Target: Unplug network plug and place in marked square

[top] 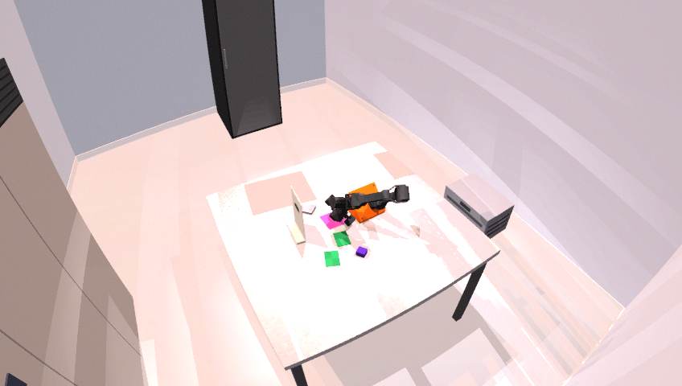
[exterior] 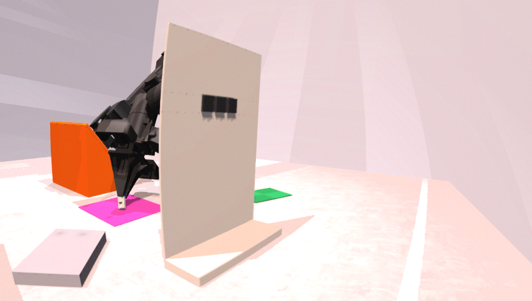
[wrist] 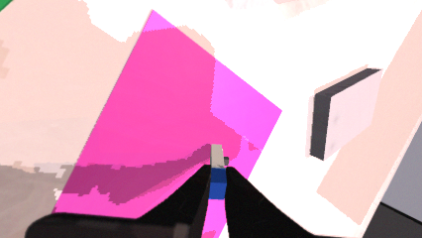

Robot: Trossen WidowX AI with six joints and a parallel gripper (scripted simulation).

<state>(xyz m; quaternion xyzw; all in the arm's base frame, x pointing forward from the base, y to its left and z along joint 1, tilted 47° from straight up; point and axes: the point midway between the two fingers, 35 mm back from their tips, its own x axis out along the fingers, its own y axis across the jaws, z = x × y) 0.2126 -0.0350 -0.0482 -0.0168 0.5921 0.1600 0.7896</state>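
The magenta marked square is 2 cm below my gripper tip. From my gripper tip the other things lie so: flat grey block: 9 cm ahead, 16 cm to the right, 1 cm below; beige panel: 21 cm ahead, 2 cm to the right, 9 cm above; purple cube: 3 cm ahead, 30 cm to the left, 1 cm below.
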